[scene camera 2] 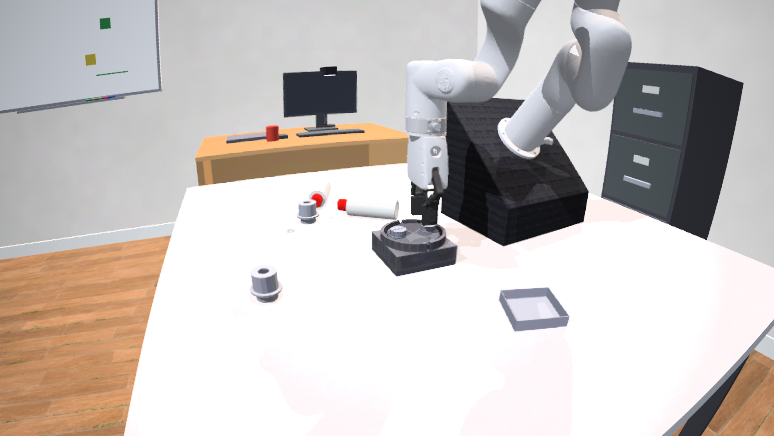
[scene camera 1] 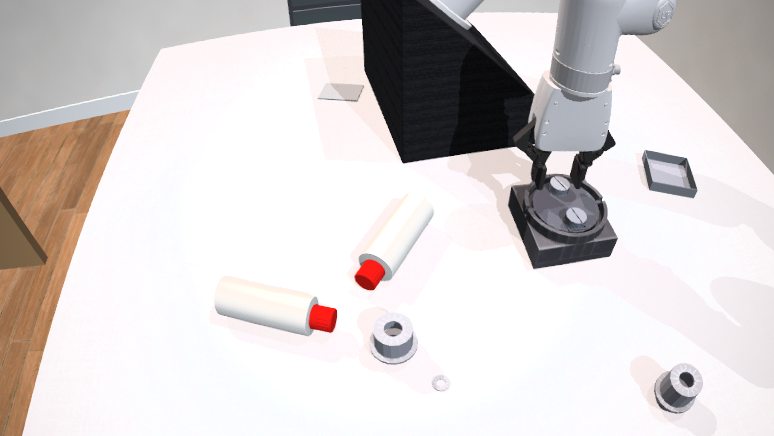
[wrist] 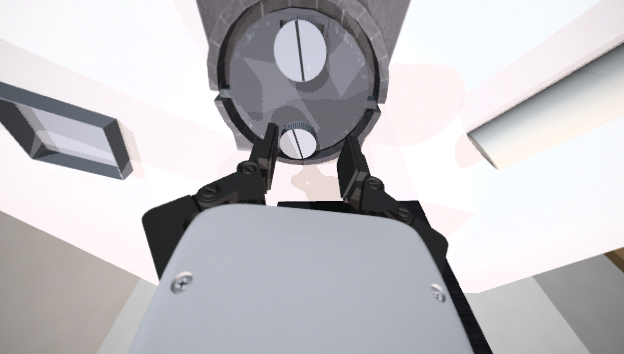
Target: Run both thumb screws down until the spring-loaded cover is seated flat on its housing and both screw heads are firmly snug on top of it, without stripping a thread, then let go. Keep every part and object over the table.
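Places are measured from the arm's base along level axes (x back, y down, z right), in centimetres.
Where they show: gripper, fingertip midpoint: (scene camera 2: 423, 219) (scene camera 1: 556, 182) (wrist: 310, 145); arm's base, link origin: (scene camera 2: 518, 139) (scene camera 1: 440, 6).
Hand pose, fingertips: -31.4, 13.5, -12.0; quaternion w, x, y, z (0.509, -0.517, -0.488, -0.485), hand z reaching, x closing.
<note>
Each offset is from my fingertips to the top centre of the thing, as dx, dy, dz.
The black square housing @(-2.6, +1.5, -1.1) (scene camera 1: 575, 253) (scene camera 2: 427, 262) stands on the table with a raised round rim. The dark round cover @(-2.6, +1.8, -1.1) (scene camera 1: 552, 208) (wrist: 260, 95) lies inside the rim. One slotted thumb screw @(-5.8, +0.7, -1.3) (scene camera 1: 576, 215) (scene camera 2: 398, 231) (wrist: 300, 50) stands on the cover on the side away from the robot base. The other thumb screw @(+0.6, +0.6, -0.9) (scene camera 1: 558, 184) (wrist: 298, 143) is on the base side, partly hidden by a finger in the scene camera 2 view. My gripper (scene camera 1: 558, 181) (wrist: 310, 145) is partly open, its fingers on either side of the base-side screw with gaps. Whether the cover is fully flat I cannot tell.
Two white bottles @(-4.5, +2.1, +23.4) (scene camera 1: 403, 232) @(-13.9, +2.1, +38.5) (scene camera 1: 265, 304) with red caps lie left of the housing. Two grey flanged sleeves @(-19.3, +2.2, +24.6) (scene camera 1: 393, 346) @(-31.5, +2.2, -8.2) (scene camera 1: 677, 391) and a small ring @(-24.4, +6.9, +19.6) (scene camera 1: 433, 383) are nearer the front. A shallow grey tray @(+7.5, +5.1, -26.8) (scene camera 1: 671, 189) (scene camera 2: 541, 324) stands right. The black base block (scene camera 1: 433, 108) is behind.
</note>
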